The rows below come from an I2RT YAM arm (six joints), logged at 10 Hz.
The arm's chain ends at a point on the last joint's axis. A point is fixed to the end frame.
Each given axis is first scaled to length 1.
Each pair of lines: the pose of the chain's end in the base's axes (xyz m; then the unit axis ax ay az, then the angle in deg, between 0 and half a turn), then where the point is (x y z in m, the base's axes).
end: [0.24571 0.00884 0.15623 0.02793 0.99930 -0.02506 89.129]
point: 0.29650 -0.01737 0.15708
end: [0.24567 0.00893 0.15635 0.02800 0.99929 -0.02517 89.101]
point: 0.29645 -0.01729 0.15722
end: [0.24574 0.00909 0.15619 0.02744 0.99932 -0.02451 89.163]
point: 0.29655 -0.01707 0.15700
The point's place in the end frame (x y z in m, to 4 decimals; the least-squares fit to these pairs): -0.0001 -0.0235 0.0521
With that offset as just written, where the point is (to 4 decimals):
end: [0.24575 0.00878 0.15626 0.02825 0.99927 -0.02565 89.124]
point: 0.2965 -0.0175 0.1571
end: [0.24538 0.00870 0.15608 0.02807 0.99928 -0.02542 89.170]
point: 0.2962 -0.0175 0.1569
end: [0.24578 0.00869 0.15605 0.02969 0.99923 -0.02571 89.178]
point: 0.2965 -0.0176 0.1568
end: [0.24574 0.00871 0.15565 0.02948 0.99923 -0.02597 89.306]
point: 0.2965 -0.0176 0.1563
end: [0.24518 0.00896 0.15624 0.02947 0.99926 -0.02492 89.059]
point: 0.2959 -0.0173 0.1571
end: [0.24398 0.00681 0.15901 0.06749 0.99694 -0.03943 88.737]
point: 0.2933 -0.0221 0.1597
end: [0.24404 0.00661 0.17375 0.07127 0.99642 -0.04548 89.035]
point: 0.2931 -0.0228 0.1742
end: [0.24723 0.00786 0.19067 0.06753 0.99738 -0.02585 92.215]
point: 0.2968 -0.0204 0.1878
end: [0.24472 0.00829 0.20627 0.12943 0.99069 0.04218 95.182]
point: 0.2941 -0.0191 0.1977
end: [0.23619 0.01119 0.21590 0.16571 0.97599 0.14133 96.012]
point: 0.2872 -0.0118 0.2042
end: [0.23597 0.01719 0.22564 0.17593 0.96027 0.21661 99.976]
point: 0.2879 -0.0005 0.2098
